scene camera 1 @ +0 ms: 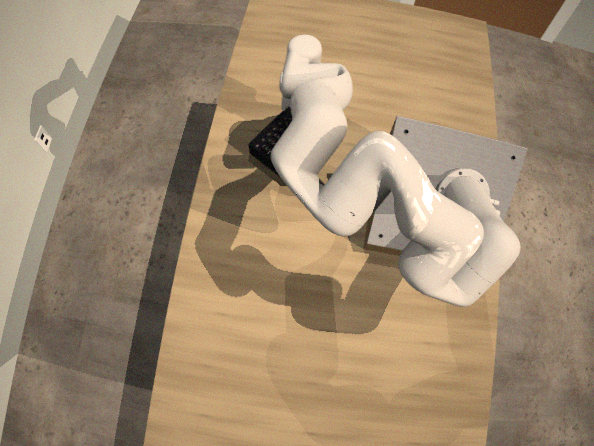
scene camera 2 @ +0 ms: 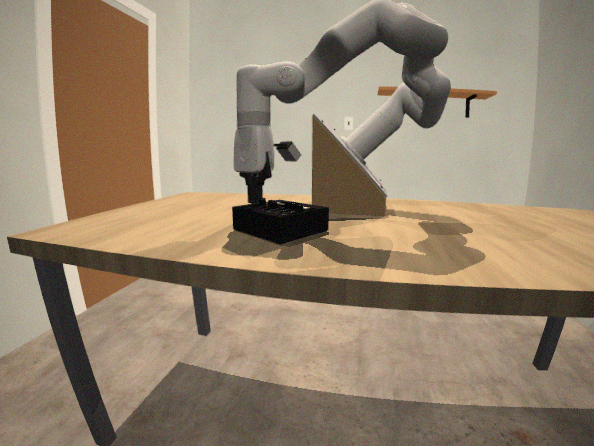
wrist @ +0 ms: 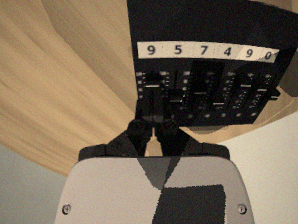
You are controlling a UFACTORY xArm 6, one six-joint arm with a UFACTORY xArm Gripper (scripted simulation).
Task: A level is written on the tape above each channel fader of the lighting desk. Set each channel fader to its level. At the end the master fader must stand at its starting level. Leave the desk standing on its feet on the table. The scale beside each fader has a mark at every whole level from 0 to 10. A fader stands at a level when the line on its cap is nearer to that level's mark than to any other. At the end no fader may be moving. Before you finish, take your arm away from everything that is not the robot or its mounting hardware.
Path:
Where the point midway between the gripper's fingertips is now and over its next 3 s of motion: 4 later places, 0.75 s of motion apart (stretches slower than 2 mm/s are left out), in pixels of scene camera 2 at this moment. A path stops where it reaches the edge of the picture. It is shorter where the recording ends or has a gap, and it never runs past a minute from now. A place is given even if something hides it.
My gripper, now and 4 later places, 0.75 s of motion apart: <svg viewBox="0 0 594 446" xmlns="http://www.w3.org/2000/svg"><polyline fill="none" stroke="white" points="255,202 253,202 252,187 261,186 285,187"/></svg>

